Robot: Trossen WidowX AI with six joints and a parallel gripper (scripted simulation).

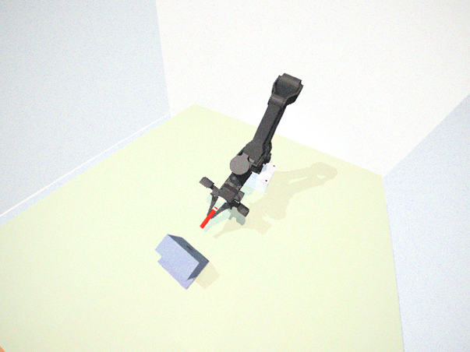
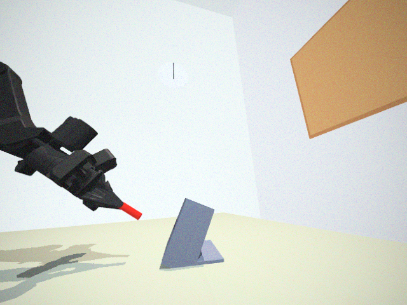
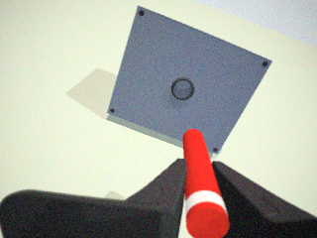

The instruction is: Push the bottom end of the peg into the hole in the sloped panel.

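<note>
Now: gripper tip 130 mm short of the grey sloped panel, 50 mm above it and 20 mm to the left of it. Round my gripper tip: red round peg (10 mm behind, 10 mm above); flat base plate (150 mm ahead, 100 mm below, 20 mm to the right).
</note>
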